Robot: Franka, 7 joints.
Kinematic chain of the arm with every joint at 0, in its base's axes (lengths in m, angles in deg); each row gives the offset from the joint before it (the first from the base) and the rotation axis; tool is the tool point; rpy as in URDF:
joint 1: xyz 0 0 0.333 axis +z
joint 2: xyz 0 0 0 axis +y
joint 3: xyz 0 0 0.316 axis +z
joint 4: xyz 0.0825 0 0 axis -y
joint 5: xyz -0.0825 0 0.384 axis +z
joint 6: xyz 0 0 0 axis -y
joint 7: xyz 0.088 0 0 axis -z
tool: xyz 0 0 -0.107 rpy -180 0 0
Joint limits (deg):
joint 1: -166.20..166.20
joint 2: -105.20..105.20
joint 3: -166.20..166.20
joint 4: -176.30..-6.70
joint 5: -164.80..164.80
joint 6: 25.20..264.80
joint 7: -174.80..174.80
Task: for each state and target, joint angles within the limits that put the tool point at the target. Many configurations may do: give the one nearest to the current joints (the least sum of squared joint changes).
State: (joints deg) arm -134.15 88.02 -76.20 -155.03 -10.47 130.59 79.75
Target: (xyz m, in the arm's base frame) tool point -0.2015 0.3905 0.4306
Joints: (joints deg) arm -144.20 89.66 -102.29 -143.63 -11.50 133.86 79.75
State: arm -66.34 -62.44 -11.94 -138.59 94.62 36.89 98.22
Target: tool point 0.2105 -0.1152 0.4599
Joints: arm -64.21 -41.85 0.38 -168.06 85.88 46.80 98.22
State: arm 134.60 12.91 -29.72 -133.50 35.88 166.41 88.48
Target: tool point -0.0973 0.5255 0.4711
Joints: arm 133.89 -8.33 -28.43 -132.79 36.23 169.00 88.48
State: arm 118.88 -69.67 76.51 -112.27 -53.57 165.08 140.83
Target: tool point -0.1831 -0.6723 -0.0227
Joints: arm 119.80 -103.46 109.85 -75.61 -50.58 168.49 140.83
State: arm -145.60 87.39 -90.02 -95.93 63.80 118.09 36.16
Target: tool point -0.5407 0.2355 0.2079
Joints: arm -132.50 86.77 -82.54 -110.65 61.62 109.95 36.16
